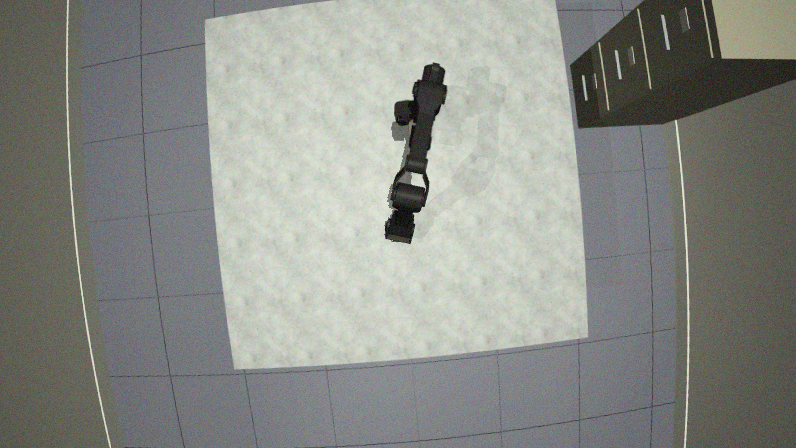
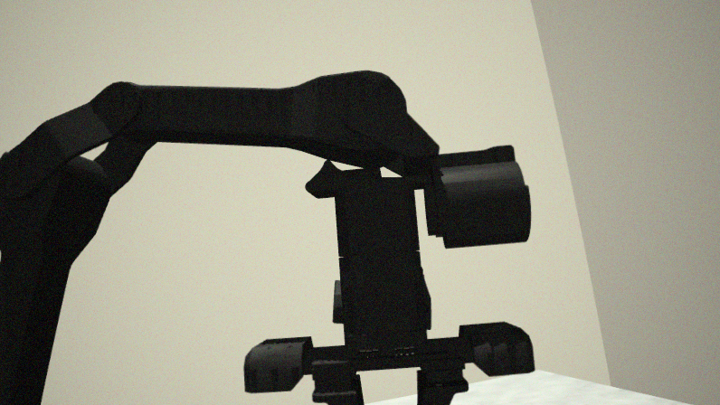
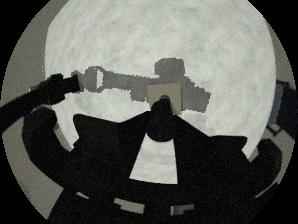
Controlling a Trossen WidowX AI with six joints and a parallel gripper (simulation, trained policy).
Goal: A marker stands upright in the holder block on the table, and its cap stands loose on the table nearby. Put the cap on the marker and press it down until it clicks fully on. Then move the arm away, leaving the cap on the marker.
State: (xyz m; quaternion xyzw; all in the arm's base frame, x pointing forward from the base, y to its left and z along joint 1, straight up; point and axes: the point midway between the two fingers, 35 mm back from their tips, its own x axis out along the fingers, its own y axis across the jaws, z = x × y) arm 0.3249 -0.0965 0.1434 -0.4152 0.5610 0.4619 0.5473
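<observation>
My gripper tip is now 90 mm above the holder block. Also, from my gripper tip: dark cap (10 mm above).
</observation>
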